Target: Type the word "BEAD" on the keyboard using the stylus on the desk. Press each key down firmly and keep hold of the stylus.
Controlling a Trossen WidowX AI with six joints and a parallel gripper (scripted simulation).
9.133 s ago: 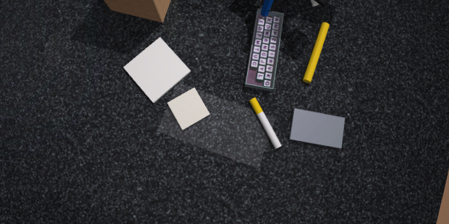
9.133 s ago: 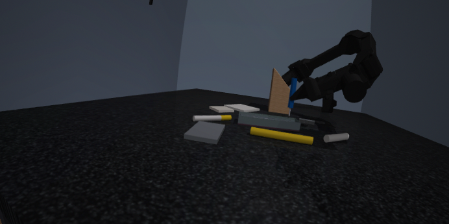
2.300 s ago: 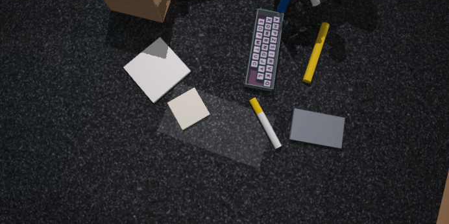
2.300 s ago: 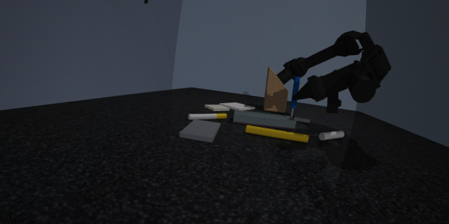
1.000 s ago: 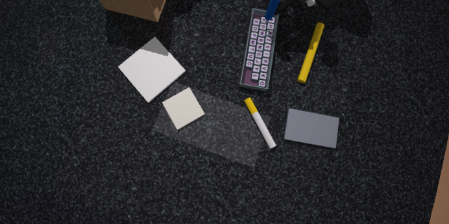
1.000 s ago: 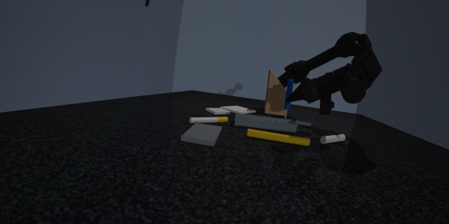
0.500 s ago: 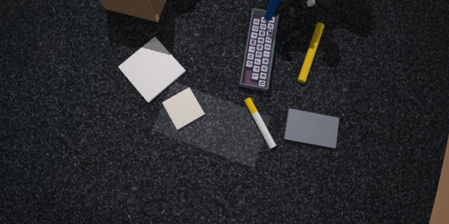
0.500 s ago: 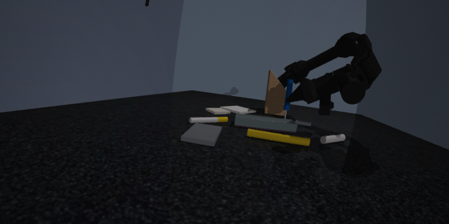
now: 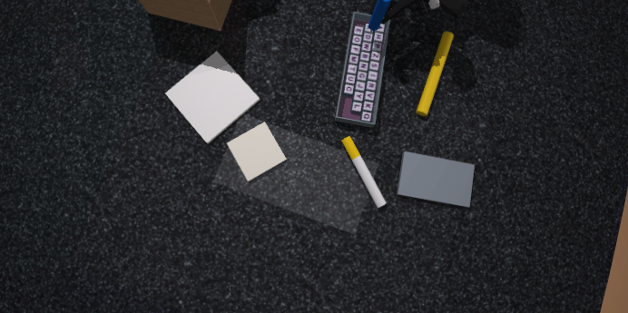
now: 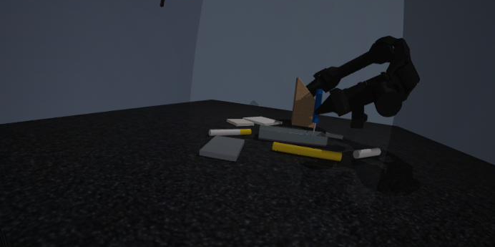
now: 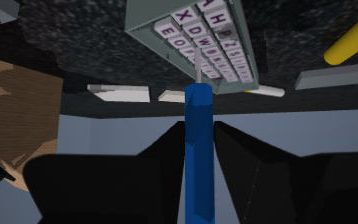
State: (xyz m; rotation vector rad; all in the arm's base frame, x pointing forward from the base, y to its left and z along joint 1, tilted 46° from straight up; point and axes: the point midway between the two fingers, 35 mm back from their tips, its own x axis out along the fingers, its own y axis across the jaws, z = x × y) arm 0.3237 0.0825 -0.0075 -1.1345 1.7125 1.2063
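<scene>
The yellow rod lies 130 mm ahead of my gripper tip, 70 mm below it and 10 mm to the right of it. From my gripper tip the other things lie so: stylus tip (50 mm below); blue stylus (10 mm below); small grey block (120 mm behind, 80 mm to the left, 80 mm below).
</scene>
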